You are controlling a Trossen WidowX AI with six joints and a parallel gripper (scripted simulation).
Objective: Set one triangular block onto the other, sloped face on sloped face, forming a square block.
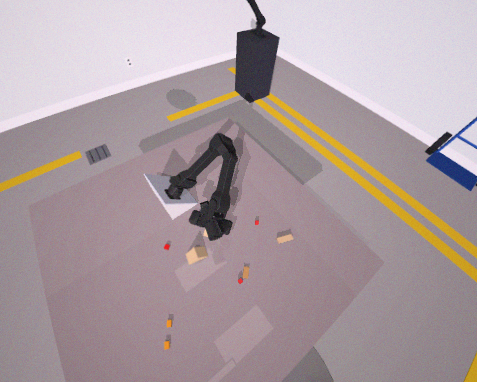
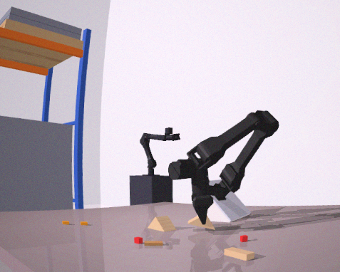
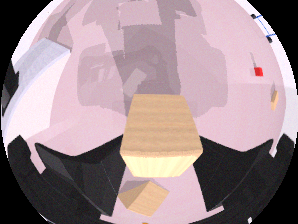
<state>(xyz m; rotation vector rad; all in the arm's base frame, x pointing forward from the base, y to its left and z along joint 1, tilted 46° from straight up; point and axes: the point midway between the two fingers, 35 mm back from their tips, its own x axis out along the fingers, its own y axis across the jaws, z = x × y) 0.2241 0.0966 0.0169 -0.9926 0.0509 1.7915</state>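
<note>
The tan triangular block is 6 cm ahead of my gripper tip and 13 cm to the right of it.
</note>
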